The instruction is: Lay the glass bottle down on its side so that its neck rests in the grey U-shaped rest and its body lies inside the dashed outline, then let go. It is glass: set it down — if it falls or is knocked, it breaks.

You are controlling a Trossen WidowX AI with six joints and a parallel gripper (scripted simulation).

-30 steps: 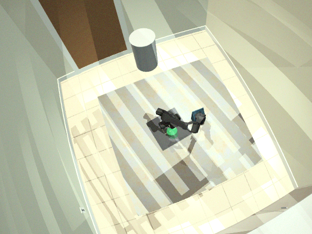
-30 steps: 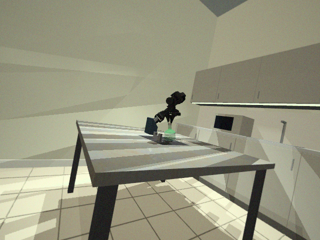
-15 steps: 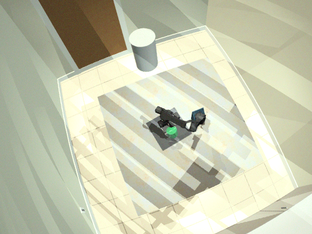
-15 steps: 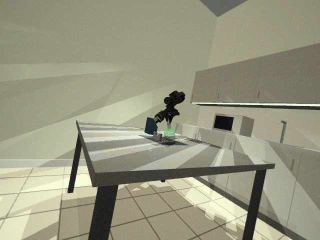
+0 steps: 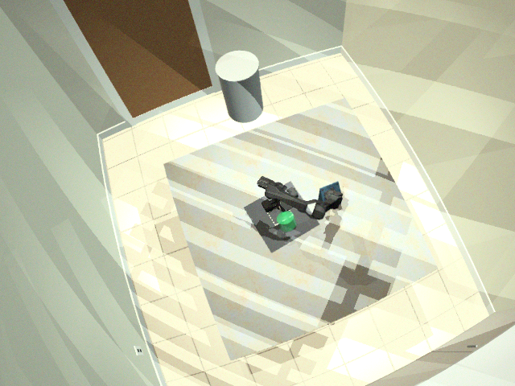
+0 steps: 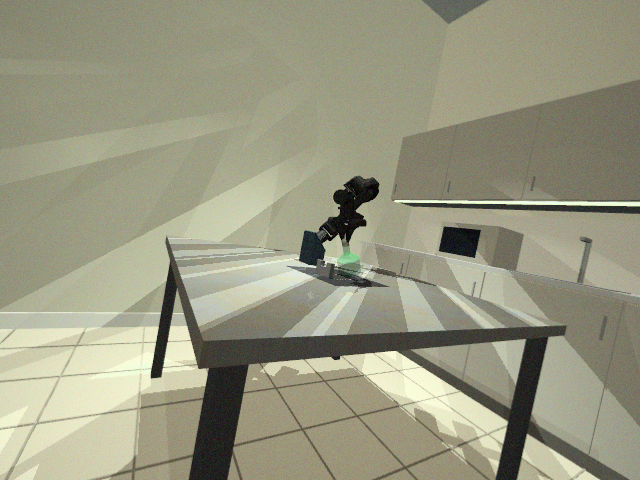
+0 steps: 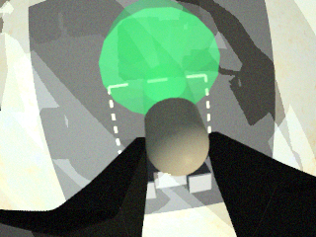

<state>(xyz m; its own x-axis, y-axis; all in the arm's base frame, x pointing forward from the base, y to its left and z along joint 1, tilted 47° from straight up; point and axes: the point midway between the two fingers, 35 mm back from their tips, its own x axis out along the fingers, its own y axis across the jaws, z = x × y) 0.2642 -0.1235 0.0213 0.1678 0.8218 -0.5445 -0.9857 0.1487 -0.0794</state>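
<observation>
Right now the green glass bottle is 20 mm to the left of my gripper tip and 50 mm below it. Also, from my gripper tip: dark grey mat 10 mm to the right, 150 mm below.
</observation>
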